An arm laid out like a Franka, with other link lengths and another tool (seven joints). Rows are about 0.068 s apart.
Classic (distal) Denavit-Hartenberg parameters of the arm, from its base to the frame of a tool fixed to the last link. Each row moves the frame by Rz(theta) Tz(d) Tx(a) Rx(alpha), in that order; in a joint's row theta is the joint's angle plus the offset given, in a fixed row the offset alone. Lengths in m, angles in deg.
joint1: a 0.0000  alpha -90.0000  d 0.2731  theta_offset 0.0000
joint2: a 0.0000  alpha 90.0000  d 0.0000  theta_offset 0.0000
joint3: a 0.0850  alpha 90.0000  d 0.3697  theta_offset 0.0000
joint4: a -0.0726  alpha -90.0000  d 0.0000  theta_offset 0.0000
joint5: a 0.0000  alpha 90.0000  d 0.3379  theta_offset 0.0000
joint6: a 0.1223  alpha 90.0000  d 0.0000  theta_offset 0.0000
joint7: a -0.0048  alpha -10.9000  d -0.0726  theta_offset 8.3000
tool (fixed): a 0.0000  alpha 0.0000  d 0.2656  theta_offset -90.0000
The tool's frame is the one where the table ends.
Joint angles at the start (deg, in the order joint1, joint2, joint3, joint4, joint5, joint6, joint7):
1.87 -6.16 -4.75 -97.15 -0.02 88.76 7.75
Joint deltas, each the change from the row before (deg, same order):
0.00 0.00 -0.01 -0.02 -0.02 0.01 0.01
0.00 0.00 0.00 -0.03 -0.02 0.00 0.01
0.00 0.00 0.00 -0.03 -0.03 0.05 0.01
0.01 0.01 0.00 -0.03 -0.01 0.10 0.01
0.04 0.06 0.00 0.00 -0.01 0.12 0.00
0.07 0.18 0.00 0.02 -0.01 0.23 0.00
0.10 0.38 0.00 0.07 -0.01 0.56 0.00
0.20 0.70 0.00 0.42 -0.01 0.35 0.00
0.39 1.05 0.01 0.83 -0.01 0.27 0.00
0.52 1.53 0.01 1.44 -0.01 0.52 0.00
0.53 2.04 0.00 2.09 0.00 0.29 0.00
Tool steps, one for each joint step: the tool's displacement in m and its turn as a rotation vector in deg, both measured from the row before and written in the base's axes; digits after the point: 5 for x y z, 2 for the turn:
-0.00003 -0.00015 -0.00012 -0.02 0.01 -0.02
-0.00008 -0.00006 -0.00021 -0.02 0.03 -0.01
0.00009 -0.00010 -0.00012 -0.03 -0.02 -0.01
0.00032 0.00004 -0.00013 -0.01 -0.06 0.00
0.00071 0.00029 -0.00029 -0.02 -0.06 0.04
0.00168 0.00054 -0.00095 -0.03 -0.07 0.07
0.00380 0.00076 -0.00168 -0.05 -0.25 0.10
0.00537 0.00166 -0.00209 -0.07 -0.07 0.20
0.00773 0.00346 -0.00215 -0.10 -0.05 0.39
0.01208 0.00475 -0.00138 -0.15 -0.43 0.52
0.01483 0.00514 -0.00165 -0.18 -0.34 0.53

